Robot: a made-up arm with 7 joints.
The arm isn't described. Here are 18 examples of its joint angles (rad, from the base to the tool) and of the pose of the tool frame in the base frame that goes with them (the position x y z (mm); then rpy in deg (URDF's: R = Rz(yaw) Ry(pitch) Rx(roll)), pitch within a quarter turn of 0, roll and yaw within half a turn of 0).
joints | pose
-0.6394 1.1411 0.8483 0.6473 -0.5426 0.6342 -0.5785 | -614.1 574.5 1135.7 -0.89 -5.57 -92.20
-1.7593 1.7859 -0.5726 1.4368 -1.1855 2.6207 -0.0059 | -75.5 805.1 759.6 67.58 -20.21 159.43
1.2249 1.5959 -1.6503 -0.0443 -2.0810 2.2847 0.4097 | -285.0 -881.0 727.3 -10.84 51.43 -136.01
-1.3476 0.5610 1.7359 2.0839 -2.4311 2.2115 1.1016 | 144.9 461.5 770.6 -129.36 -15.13 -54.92
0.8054 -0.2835 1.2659 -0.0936 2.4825 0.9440 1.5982 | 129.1 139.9 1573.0 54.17 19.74 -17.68
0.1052 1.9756 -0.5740 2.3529 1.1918 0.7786 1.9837 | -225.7 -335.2 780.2 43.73 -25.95 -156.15
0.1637 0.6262 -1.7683 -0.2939 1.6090 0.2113 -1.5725 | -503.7 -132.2 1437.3 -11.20 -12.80 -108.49
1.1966 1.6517 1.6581 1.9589 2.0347 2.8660 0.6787 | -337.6 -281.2 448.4 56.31 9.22 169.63
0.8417 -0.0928 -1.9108 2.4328 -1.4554 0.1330 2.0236 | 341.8 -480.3 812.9 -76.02 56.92 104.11
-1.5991 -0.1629 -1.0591 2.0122 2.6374 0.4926 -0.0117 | -474.8 -384.9 799.7 88.04 -37.69 -7.42
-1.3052 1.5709 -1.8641 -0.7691 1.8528 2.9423 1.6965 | -204.9 803.6 694.9 -127.60 -0.99 -25.08
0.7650 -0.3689 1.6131 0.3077 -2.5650 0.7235 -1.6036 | 166.0 144.1 1541.1 -10.43 -32.53 -111.31
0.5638 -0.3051 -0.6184 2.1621 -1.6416 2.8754 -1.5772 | 557.9 26.5 847.4 -95.35 -51.21 16.30
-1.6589 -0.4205 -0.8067 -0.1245 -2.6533 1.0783 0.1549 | 15.4 -492.0 1438.5 39.70 15.16 70.32
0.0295 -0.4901 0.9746 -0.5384 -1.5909 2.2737 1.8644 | 108.4 -273.3 1349.0 11.71 -7.19 52.26
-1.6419 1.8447 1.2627 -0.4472 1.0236 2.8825 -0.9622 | -138.2 849.8 304.9 -21.27 -16.82 55.34
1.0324 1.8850 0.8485 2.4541 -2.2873 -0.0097 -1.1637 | -421.2 -132.4 718.4 -10.36 25.56 -177.42
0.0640 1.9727 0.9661 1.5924 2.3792 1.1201 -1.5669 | -576.4 330.0 562.6 -53.64 6.68 23.08
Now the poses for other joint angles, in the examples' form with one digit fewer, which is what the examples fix.
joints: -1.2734 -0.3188 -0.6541 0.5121 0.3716 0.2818 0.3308
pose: -113 -577 1434 -170.8 55.3 65.5
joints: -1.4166 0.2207 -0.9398 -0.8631 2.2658 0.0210 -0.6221
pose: 224 320 1370 -82.9 -10.9 -110.6
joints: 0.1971 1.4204 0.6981 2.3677 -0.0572 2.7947 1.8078
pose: -333 -8 917 16.1 46.5 108.7
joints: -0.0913 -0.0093 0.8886 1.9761 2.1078 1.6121 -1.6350
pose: 221 251 867 -178.5 57.5 -167.1
